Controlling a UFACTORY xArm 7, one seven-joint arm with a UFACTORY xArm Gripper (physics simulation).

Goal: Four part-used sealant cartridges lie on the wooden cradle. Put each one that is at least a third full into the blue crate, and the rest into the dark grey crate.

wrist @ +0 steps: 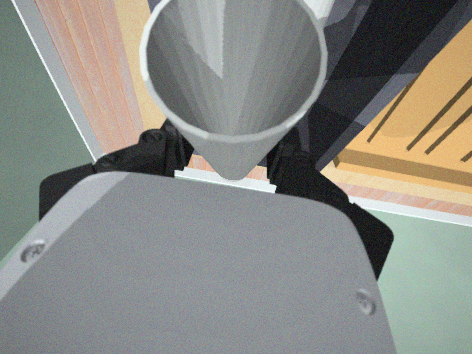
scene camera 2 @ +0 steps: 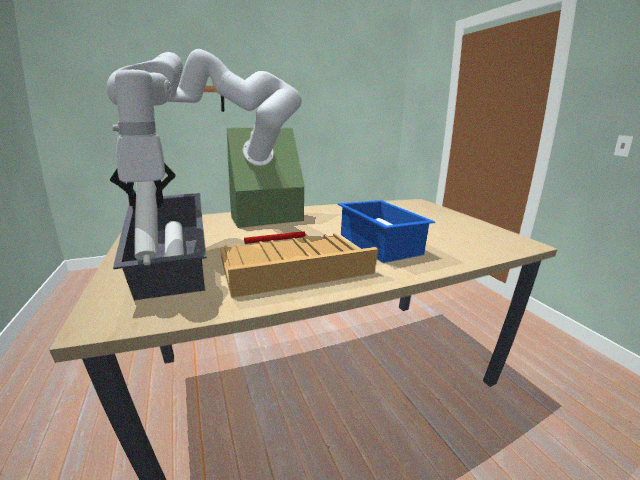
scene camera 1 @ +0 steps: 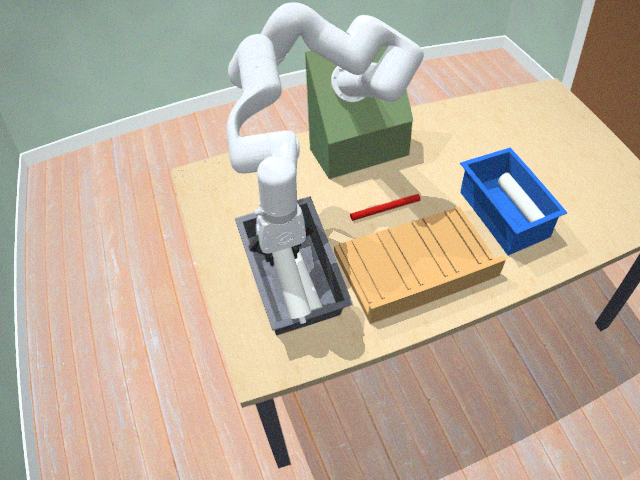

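My gripper point(scene camera 1: 283, 253) point(scene camera 2: 145, 198) is shut on a white cartridge point(scene camera 1: 291, 291) point(scene camera 2: 146, 222) point(wrist: 235, 150), held tilted, nozzle end low, over the dark grey crate point(scene camera 1: 337, 310) point(scene camera 2: 170, 281). Its hollow rear end faces the wrist camera; its plunger does not show. Its nozzle overlaps the crate's front rim in both scene views; contact is unclear. A second cartridge point(scene camera 1: 311, 291) point(scene camera 2: 174, 238) lies in that crate, to the right. A third cartridge point(scene camera 1: 519, 197) point(scene camera 2: 383, 221) lies in the blue crate point(scene camera 1: 527, 240) point(scene camera 2: 403, 242). The wooden cradle point(scene camera 1: 423, 248) point(scene camera 2: 305, 273) bears no visible cartridge. A fourth cartridge does not show.
A red rod point(scene camera 1: 385, 207) point(scene camera 2: 273, 237) lies on the table behind the cradle. A green block point(scene camera 1: 369, 147) point(scene camera 2: 266, 206) carries the arm's base at the back. The cradle stands between the two crates, close to the dark grey one.
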